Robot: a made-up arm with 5 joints.
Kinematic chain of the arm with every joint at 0, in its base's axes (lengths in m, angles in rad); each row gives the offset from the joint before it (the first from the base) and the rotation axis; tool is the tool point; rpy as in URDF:
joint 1: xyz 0.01 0 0.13 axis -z
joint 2: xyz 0 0 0.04 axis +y
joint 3: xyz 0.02 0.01 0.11 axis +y
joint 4: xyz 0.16 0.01 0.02 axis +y
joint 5: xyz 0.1 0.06 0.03 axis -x
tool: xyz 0 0 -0.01 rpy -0.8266 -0.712 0.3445
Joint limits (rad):
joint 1: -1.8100..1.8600
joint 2: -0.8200..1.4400
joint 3: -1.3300..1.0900
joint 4: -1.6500..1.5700
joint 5: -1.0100..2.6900
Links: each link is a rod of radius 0.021 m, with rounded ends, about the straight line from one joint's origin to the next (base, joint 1, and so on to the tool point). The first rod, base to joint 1, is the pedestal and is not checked.
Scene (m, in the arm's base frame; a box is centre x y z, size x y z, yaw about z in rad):
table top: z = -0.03
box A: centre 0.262 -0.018 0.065 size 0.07 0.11 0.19 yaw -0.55
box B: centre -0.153 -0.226 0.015 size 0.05 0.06 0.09 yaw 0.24
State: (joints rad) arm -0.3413 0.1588 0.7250 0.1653 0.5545
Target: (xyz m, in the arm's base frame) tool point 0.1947 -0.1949 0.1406
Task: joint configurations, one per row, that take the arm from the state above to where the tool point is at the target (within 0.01 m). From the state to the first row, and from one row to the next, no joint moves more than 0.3 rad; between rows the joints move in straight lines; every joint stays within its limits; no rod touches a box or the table.
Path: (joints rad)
1: -0.2912 -0.0859 0.5914 0.1333 0.4607
2: -0.2412 -0.3306 0.4579 0.1013 0.3670
3: -0.1911 -0.5753 0.3243 0.0692 0.2732
4: -0.1411 -0.8200 0.1907 0.0372 0.1795
5: 0.1057 -0.6330 0.2627 0.0492 0.2640
6: 0.3525 -0.4461 0.3347 0.0612 0.3486
7: 0.5992 -0.2591 0.4067 0.0732 0.4332
8: 0.8460 -0.0722 0.4786 0.0851 0.5177
9: 1.0928 0.1148 0.5506 0.0971 0.6023

